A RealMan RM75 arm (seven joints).
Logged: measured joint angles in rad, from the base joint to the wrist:
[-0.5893, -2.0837, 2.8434, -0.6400, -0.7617, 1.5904, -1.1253]
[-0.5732, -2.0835, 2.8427, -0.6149, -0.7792, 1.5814, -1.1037]
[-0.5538, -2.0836, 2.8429, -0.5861, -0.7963, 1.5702, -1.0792]
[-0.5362, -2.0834, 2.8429, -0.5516, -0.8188, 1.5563, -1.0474]
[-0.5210, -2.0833, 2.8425, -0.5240, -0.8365, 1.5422, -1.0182]
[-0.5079, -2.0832, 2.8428, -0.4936, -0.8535, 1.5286, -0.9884]
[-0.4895, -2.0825, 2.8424, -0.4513, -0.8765, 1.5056, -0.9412]
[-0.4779, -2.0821, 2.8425, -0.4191, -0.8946, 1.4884, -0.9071]
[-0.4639, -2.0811, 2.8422, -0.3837, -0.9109, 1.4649, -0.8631]
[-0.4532, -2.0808, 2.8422, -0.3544, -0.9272, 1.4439, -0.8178]
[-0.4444, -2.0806, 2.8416, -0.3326, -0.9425, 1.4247, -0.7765]
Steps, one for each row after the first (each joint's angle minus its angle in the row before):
[0.0161, 0.0002, -0.0007, 0.0251, -0.0175, -0.0090, 0.0216]
[0.0194, -0.0001, 0.0002, 0.0288, -0.0171, -0.0112, 0.0245]
[0.0176, 0.0002, 0.0000, 0.0345, -0.0225, -0.0139, 0.0318]
[0.0152, 0.0001, -0.0004, 0.0276, -0.0177, -0.0141, 0.0292]
[0.0131, 0.0001, 0.0003, 0.0304, -0.0170, -0.0136, 0.0298]
[0.0184, 0.0007, -0.0004, 0.0423, -0.0230, -0.0230, 0.0472]
[0.0116, 0.0004, 0.0001, 0.0322, -0.0181, -0.0172, 0.0341]
[0.0140, 0.0010, -0.0003, 0.0354, -0.0163, -0.0235, 0.0440]
[0.0107, 0.0003, 0.0000, 0.0293, -0.0163, -0.0210, 0.0453]
[0.0088, 0.0002, -0.0006, 0.0218, -0.0153, -0.0192, 0.0413]

